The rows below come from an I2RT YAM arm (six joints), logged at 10 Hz.
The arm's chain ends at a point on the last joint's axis. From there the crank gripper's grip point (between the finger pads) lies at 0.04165 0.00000 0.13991 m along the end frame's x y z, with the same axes.
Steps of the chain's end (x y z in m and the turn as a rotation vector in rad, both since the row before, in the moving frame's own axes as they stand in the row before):
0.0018 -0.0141 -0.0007 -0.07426 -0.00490 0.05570
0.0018 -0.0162 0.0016 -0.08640 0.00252 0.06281
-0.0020 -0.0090 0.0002 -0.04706 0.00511 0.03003
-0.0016 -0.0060 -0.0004 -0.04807 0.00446 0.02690
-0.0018 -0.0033 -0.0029 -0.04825 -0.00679 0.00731
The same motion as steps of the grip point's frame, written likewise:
0.0008 -0.0014 -0.0010 -0.07426 -0.00490 0.05570
0.0017 -0.0015 0.0009 -0.08640 0.00252 0.06281
-0.0014 -0.0012 -0.0002 -0.04706 0.00511 0.03003
-0.0011 0.0018 -0.0008 -0.04807 0.00446 0.02690
-0.0028 0.0038 -0.0028 -0.04825 -0.00679 0.00731

